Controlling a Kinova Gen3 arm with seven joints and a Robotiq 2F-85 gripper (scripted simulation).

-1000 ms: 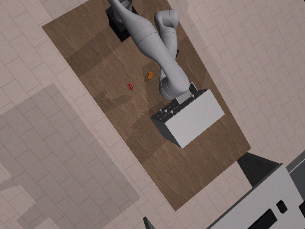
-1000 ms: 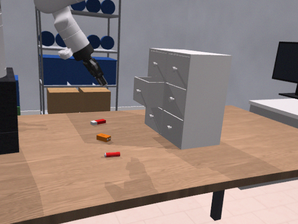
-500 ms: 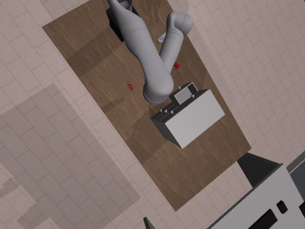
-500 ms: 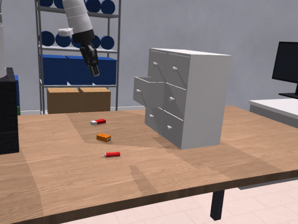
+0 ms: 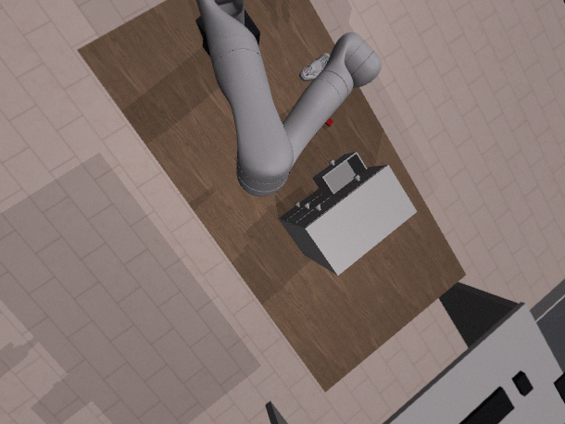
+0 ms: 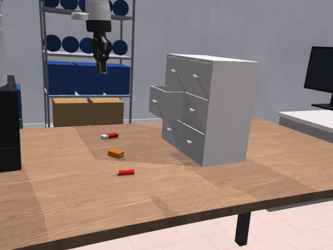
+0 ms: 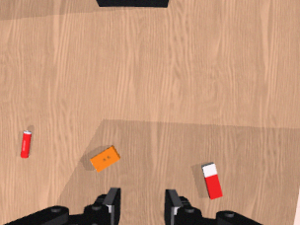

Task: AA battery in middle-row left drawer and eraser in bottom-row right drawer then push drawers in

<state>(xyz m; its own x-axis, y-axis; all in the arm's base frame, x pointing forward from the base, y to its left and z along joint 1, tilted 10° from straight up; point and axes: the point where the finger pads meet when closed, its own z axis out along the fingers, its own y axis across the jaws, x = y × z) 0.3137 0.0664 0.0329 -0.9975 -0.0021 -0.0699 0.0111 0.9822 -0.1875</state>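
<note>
The AA battery is 28 cm below my hand, 22 cm to the right of it and 1 cm ahead of it. Also, from my hand: eraser (28 cm below, 12 cm to the left, 6 cm ahead); then orange battery (28 cm below, 8 cm to the right, 4 cm ahead).
</note>
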